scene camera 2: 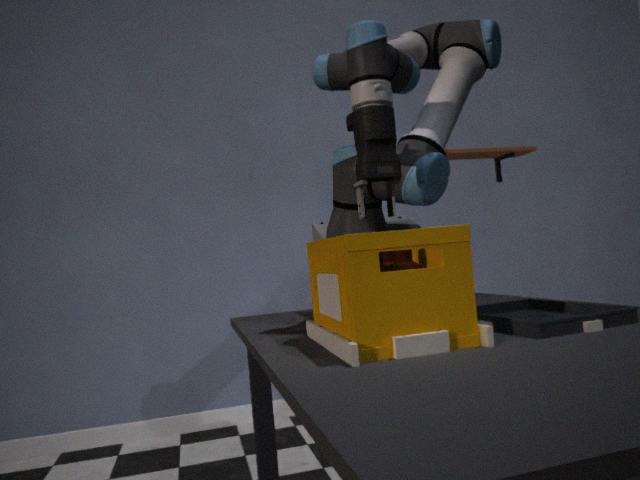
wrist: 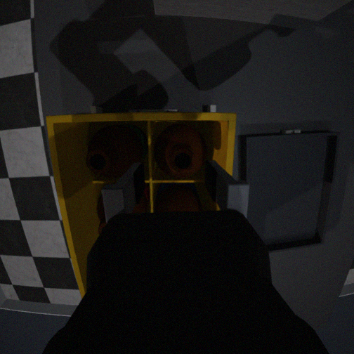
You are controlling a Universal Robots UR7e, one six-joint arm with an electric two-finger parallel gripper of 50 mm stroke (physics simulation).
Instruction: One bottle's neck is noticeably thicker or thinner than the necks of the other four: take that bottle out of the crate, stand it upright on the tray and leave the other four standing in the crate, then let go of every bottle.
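Frame: origin at the arm's base, x ahead, y left, z up, level; millimetres.
Seen in the pictures: gripper, fingertip midpoint: (scene camera 2: 377,217).
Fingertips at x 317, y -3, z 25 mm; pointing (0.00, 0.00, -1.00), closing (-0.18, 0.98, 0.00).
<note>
Offsets run from my fingertips to a thing's middle. "spot": to the spot under its first point.
The yellow crate {dx +90, dy -20, dz -123 mm} (scene camera 2: 413,304) (wrist: 142,117) stands on the table; its compartments show in the wrist view. A brown bottle (wrist: 114,150) stands in the upper left compartment, its mouth turned towards the lower left. Another brown bottle (wrist: 181,145) stands in the upper right compartment. Parts of further brown bottles (wrist: 177,197) show below the divider, mostly hidden by the gripper body. Neck differences are hard to tell in the dim light. My gripper (scene camera 2: 375,215) (wrist: 174,173) is open and empty, above the crate's rim. The dark tray {spot: dx +207, dy +189, dz -198 mm} (scene camera 2: 542,330) (wrist: 287,187) lies right of the crate.
White blocks (scene camera 2: 421,344) (scene camera 2: 331,342) (scene camera 2: 485,335) sit against the crate's base. A small white block {spot: dx +194, dy +273, dz -202 mm} (scene camera 2: 592,326) is at the tray's side. A wooden shelf (scene camera 2: 491,152) is on the wall behind the arm. The table's left edge runs close beside the crate.
</note>
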